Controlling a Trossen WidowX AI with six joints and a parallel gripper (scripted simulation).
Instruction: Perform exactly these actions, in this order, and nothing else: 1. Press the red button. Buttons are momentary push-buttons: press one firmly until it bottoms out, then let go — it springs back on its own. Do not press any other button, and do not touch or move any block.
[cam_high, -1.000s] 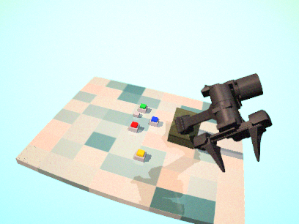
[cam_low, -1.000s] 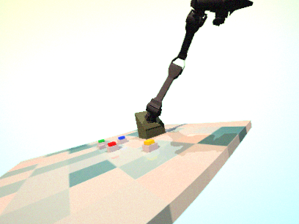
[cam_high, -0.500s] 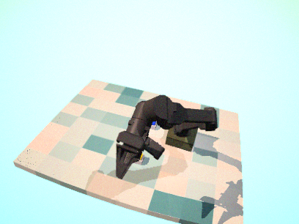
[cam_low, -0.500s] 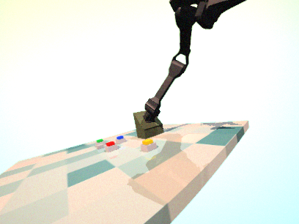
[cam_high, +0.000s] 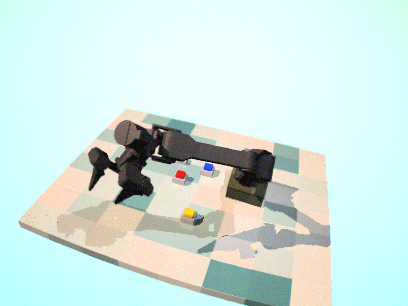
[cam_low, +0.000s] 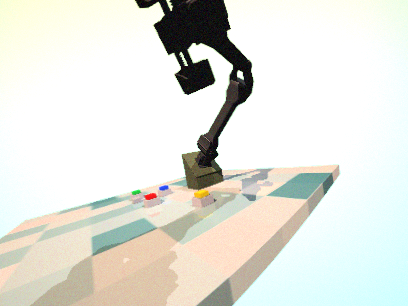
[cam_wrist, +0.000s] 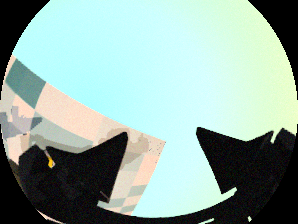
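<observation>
My gripper tip is 20 mm past the red button, 450 mm to the left of it and 250 mm above it. Also, from my gripper tip: green button: 10 mm ahead, 630 mm to the right, 250 mm below; blue button: 100 mm behind, 550 mm to the right, 250 mm below; yellow button: 140 mm behind, 280 mm to the right, 250 mm below.
</observation>
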